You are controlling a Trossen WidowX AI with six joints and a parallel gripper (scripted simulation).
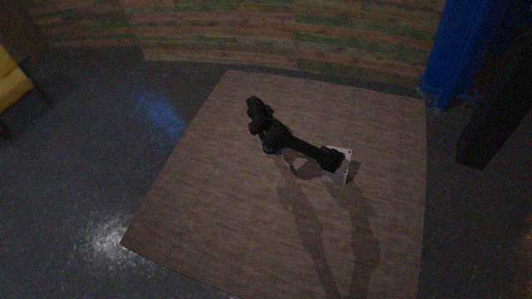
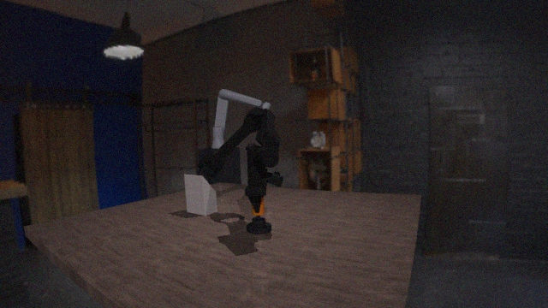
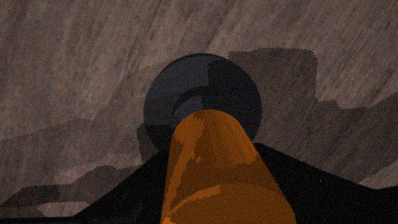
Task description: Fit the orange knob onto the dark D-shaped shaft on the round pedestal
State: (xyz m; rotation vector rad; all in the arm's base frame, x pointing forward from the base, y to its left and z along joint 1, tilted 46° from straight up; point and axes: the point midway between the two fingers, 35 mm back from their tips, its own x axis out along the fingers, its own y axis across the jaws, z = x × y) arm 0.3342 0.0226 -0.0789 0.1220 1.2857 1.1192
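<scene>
Right now the orange knob is 2 cm above my gripper tip. The rest, counted from my gripper tip: dark round pedestal (4 cm below).
</scene>
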